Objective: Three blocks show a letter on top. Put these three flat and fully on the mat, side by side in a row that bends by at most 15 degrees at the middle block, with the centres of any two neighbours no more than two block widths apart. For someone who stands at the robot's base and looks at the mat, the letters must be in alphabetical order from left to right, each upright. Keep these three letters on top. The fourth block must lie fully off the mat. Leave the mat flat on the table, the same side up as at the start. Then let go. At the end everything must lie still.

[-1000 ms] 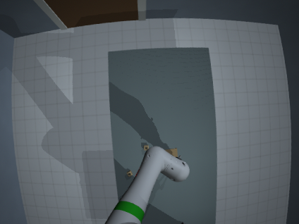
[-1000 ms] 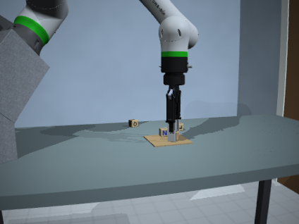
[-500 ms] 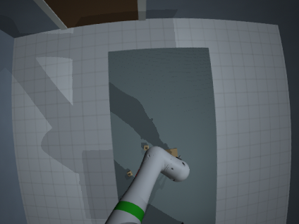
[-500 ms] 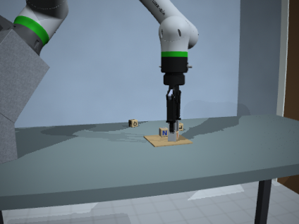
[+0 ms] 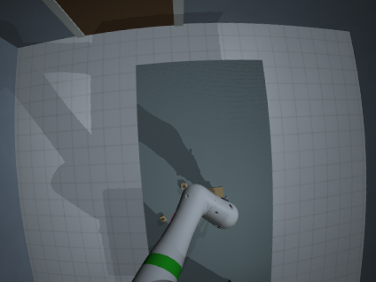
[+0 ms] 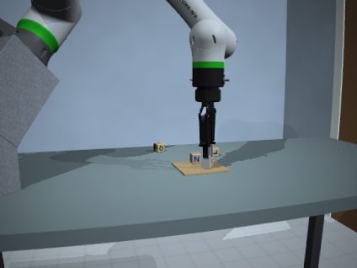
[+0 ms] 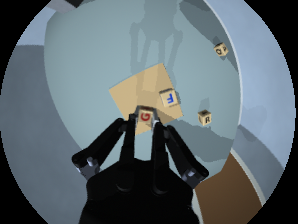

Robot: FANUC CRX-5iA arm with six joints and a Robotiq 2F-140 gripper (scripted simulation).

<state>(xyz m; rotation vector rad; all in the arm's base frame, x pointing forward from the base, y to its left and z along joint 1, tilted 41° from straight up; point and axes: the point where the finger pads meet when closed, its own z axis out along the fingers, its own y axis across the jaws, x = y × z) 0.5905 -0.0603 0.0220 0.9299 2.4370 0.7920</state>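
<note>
Right now the tan mat is 20 mm behind my hand, 10 mm to the left of it and 40 mm below it.
</note>
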